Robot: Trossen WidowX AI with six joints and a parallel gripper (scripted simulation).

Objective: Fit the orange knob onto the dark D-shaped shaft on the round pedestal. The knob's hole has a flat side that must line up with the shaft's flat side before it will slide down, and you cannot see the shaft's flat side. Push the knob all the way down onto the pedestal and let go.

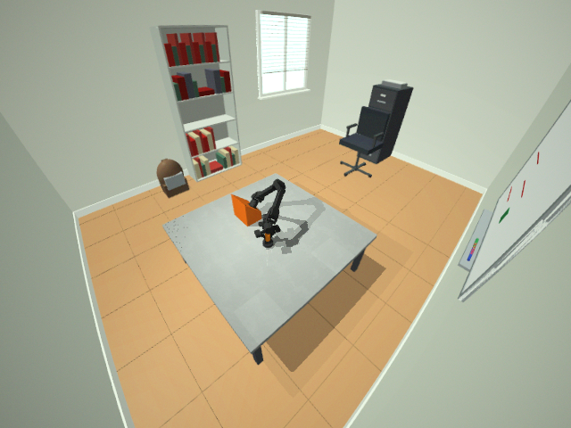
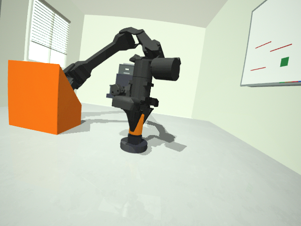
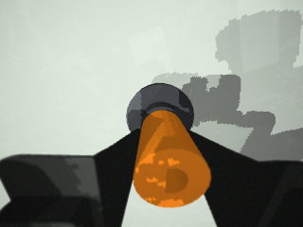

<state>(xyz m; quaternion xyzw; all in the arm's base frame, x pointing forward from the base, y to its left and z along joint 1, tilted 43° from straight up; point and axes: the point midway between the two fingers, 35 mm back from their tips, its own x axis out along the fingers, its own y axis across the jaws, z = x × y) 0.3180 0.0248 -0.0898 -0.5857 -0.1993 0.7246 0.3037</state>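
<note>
Now: gripper tip 20 mm below the knob. From my gripper tip the other things lie so: dark pedestal: 30 mm below.
</note>
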